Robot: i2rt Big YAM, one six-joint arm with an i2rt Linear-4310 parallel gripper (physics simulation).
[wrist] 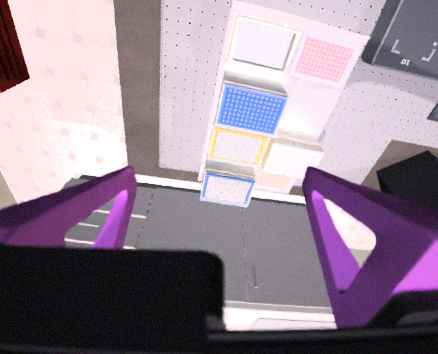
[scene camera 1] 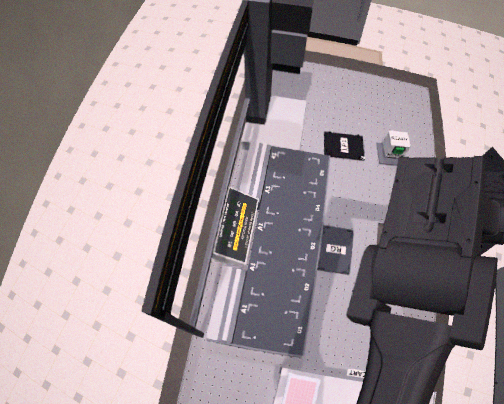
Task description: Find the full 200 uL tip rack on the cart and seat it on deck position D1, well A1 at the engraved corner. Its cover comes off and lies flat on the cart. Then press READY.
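Observation:
My gripper (wrist: pixel 219 175) is open and empty, above and away from the cart (scene camera 1: pixel 340 387) (wrist: pixel 309 107); in the scene view its fingers do not show. On the cart stand a blue rack (wrist: pixel 252 109) with a full-looking grid, a yellow-framed rack (wrist: pixel 237 146) with a pale speckled top, and a blue-framed rack (wrist: pixel 227 189) with a pale top. Their volume labels and whether covers are on cannot be read. Deck position D1 (scene camera 1: pixel 270 322) is unoccupied, with A1 printed by one corner. The READY button (scene camera 1: pixel 398 141) stands beyond the deck, with a green patch on its side.
A pink gridded plate (scene camera 1: pixel 302 390) (wrist: pixel 325 59), a pale open-looking tray (wrist: pixel 263 45) and a white box (wrist: pixel 292 156) are also on the cart. The screen (scene camera 1: pixel 236 226) stands beside the deck. The RG pad (scene camera 1: pixel 335 257), LP1 pad (scene camera 1: pixel 344 151) and dark frame (scene camera 1: pixel 200 150) are nearby.

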